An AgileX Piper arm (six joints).
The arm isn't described. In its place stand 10 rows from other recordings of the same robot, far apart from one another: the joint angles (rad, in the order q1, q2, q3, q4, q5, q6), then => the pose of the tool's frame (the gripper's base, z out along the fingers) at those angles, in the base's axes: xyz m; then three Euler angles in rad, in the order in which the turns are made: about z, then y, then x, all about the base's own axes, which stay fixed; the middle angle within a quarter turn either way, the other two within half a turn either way.
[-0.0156 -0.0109 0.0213 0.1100 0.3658 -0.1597] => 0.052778 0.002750 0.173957 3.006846 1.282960 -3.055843
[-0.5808 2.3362 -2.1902 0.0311 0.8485 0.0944] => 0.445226 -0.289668 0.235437 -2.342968 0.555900 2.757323
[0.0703 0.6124 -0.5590 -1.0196 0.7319 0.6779] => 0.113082 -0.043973 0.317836 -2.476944 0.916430 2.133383
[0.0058 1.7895 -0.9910 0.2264 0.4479 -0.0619] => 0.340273 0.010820 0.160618 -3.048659 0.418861 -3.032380
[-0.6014 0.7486 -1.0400 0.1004 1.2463 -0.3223] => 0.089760 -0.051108 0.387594 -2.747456 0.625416 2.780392
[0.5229 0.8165 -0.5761 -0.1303 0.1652 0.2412] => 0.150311 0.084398 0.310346 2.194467 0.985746 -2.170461
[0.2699 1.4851 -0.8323 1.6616 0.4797 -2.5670] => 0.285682 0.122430 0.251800 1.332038 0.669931 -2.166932
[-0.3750 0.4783 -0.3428 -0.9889 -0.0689 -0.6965] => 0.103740 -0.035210 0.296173 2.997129 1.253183 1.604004
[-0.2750 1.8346 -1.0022 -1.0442 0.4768 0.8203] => 0.332149 -0.131230 0.161430 -2.799794 0.379194 2.551777
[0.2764 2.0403 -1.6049 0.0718 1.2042 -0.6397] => 0.390044 0.116975 0.201702 2.250614 0.000214 -3.071862
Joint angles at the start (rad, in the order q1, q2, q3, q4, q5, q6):
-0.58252, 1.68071, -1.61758, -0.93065, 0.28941, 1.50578
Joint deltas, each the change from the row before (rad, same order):
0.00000, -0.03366, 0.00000, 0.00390, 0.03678, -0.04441
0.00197, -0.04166, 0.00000, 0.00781, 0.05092, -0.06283
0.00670, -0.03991, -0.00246, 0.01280, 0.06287, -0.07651
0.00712, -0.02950, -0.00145, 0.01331, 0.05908, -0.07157
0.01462, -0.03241, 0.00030, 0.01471, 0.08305, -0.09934
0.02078, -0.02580, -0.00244, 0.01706, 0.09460, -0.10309
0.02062, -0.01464, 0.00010, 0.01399, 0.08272, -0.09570
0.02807, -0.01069, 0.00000, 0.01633, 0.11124, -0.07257
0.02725, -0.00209, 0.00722, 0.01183, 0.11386, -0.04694
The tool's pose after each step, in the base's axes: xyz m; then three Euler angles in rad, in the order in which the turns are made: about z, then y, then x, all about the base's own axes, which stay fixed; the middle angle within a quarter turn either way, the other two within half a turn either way. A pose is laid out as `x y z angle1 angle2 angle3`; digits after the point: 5 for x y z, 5 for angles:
0.31799 -0.23741 0.42555 -1.16831 0.71820 1.75433
0.30472 -0.23174 0.43882 -1.20294 0.68355 1.73931
0.29176 -0.22492 0.45076 -1.25388 0.64523 1.73707
0.28163 -0.21943 0.45815 -1.31029 0.61033 1.74846
0.27058 -0.21190 0.46406 -1.40298 0.56478 1.77810
0.26149 -0.20382 0.46733 -1.50682 0.51732 1.82311
0.25614 -0.19733 0.46664 -1.61341 0.47652 1.87277
0.25117 -0.18962 0.46289 -1.70868 0.41847 1.94503
0.24810 -0.18315 0.45457 -1.79162 0.34843 2.02485

